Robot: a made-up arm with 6 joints. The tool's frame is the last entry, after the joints. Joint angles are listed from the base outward. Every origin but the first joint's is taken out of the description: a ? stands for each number. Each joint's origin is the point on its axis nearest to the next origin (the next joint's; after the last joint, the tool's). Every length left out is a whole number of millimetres.
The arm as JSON. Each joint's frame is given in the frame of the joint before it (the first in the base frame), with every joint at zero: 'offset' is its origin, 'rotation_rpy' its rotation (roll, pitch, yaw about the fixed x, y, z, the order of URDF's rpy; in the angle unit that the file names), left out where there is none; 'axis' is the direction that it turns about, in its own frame. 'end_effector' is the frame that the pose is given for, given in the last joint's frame.
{
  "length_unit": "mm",
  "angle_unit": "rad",
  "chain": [
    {
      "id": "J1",
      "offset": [
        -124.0,
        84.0,
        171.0
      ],
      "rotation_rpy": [
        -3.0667,
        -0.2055,
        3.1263
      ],
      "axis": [
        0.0,
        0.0,
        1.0
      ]
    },
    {
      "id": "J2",
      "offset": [
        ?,
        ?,
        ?
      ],
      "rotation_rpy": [
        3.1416,
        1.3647,
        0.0
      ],
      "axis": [
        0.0,
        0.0,
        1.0
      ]
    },
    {
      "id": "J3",
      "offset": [
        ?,
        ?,
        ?
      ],
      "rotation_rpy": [
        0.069,
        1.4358,
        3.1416
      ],
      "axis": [
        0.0,
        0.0,
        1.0
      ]
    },
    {
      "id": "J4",
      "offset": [
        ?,
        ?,
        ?
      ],
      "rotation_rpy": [
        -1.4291,
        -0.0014,
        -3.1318
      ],
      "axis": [
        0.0,
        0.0,
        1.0
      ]
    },
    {
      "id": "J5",
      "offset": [
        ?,
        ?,
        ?
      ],
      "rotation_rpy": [
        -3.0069,
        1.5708,
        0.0
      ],
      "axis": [
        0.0,
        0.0,
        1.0
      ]
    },
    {
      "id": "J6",
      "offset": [
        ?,
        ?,
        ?
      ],
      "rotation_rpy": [
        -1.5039,
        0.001,
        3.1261
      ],
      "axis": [
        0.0,
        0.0,
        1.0
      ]
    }
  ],
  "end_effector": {
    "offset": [
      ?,
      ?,
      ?
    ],
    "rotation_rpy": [
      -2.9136,
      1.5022,
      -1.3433
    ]
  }
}
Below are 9 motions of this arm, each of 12 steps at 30 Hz.
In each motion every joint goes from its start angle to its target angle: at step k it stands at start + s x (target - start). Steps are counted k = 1, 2, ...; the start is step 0. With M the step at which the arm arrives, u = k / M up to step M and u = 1 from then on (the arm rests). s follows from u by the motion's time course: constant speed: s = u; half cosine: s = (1 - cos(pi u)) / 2; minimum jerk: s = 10 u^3 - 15 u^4 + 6 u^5.
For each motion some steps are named. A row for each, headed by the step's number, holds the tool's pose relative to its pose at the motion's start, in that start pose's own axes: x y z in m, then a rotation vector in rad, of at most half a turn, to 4 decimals.
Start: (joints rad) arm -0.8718 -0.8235 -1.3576 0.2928 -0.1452 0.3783
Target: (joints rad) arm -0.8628 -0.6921 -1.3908 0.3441 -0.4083 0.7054
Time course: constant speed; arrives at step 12
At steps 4, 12:
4: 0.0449 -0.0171 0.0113 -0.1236 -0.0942 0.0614
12: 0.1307 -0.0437 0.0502 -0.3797 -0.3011 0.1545

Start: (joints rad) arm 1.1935 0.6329 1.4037 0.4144 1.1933 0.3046
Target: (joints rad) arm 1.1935 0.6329 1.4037 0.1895 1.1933 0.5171
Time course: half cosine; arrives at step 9
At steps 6, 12:
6: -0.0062 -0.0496 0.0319 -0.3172 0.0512 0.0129
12: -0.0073 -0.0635 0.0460 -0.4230 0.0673 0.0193

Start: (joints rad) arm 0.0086 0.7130 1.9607 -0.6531 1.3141 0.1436
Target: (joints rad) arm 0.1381 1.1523 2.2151 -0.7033 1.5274 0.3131
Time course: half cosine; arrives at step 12
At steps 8, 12:
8: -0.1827 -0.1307 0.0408 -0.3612 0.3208 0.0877
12: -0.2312 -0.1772 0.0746 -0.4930 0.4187 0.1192

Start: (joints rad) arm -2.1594 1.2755 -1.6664 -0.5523 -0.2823 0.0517
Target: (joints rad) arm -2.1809 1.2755 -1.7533 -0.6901 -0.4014 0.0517
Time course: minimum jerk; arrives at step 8
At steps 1, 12:
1: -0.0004 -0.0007 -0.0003 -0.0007 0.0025 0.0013
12: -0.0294 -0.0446 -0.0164 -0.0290 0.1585 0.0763

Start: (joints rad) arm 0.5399 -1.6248 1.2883 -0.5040 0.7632 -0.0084
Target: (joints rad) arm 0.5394 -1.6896 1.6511 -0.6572 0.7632 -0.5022
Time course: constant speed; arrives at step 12
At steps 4, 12:
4: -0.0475 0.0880 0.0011 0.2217 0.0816 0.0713
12: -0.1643 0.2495 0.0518 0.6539 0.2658 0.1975

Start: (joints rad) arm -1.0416 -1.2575 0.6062 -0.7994 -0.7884 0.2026
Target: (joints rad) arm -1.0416 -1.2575 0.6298 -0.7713 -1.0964 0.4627
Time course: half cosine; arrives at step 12
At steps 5, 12:
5: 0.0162 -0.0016 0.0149 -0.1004 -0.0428 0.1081
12: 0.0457 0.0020 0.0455 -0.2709 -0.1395 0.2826

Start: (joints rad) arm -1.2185 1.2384 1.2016 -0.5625 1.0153 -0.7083
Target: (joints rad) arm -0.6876 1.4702 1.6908 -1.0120 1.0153 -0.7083
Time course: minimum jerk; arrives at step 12
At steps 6, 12:
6: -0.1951 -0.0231 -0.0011 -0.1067 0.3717 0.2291
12: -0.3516 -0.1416 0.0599 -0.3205 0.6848 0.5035

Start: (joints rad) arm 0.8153 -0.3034 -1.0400 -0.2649 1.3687 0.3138
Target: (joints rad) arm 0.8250 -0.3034 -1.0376 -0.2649 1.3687 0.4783
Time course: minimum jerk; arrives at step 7
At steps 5, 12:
5: -0.0063 -0.0234 0.0114 -0.1412 0.0042 -0.0016
12: -0.0074 -0.0272 0.0136 -0.1652 0.0049 -0.0018

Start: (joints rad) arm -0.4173 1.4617 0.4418 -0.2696 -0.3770 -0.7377
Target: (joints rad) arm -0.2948 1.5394 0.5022 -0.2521 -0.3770 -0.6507
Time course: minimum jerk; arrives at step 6
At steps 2, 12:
2: 0.0064 0.0027 -0.0008 -0.0219 -0.0017 0.0335
12: 0.0286 0.0140 -0.0039 -0.1060 -0.0104 0.1577

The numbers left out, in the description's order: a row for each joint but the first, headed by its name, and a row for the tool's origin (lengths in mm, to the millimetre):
J2: -254.0 -84.0 0.0
J3: 47.0 220.0 0.0
J4: 477.0 121.0 0.0
J5: 24.0 31.0 0.0
J6: 24.0 97.0 0.0
tool: 85.0 -186.0 0.0

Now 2 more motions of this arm.
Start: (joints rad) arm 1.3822 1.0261 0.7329 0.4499 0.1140 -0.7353
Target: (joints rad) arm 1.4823 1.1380 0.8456 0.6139 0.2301 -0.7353
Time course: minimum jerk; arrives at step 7
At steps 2, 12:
2: 0.0040 0.0144 -0.0032 0.0317 -0.0251 0.0100
12: 0.0206 0.1016 -0.0103 0.2279 -0.1682 0.0500

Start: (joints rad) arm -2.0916 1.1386 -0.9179 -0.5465 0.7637 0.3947
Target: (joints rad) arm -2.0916 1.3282 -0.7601 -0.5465 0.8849 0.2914
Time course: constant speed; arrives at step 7
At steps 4, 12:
4: 0.0098 0.0624 0.0591 0.1471 -0.0563 0.0280
12: 0.0099 0.1055 0.1057 0.2541 -0.0950 0.0567

